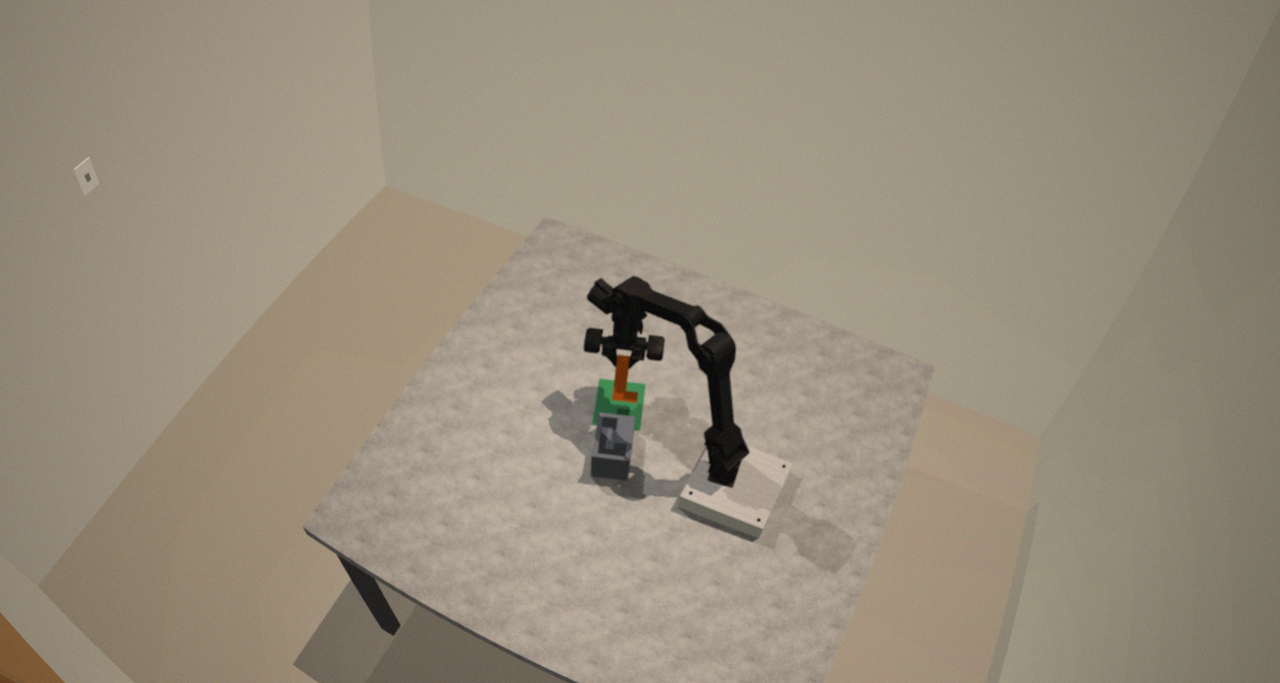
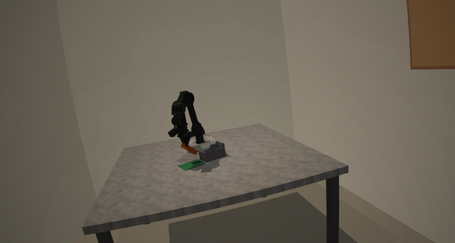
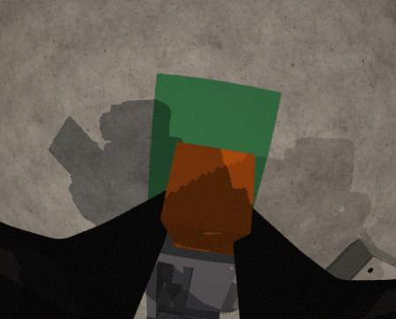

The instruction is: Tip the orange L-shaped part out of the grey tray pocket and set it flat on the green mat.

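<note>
Right now the green mat is 1 cm behind my gripper tip, 2 cm to the left of it and 14 cm below it. Also, from my gripper tip: orange L-shaped part: 2 cm behind, 3 cm to the left, 3 cm below.
</note>
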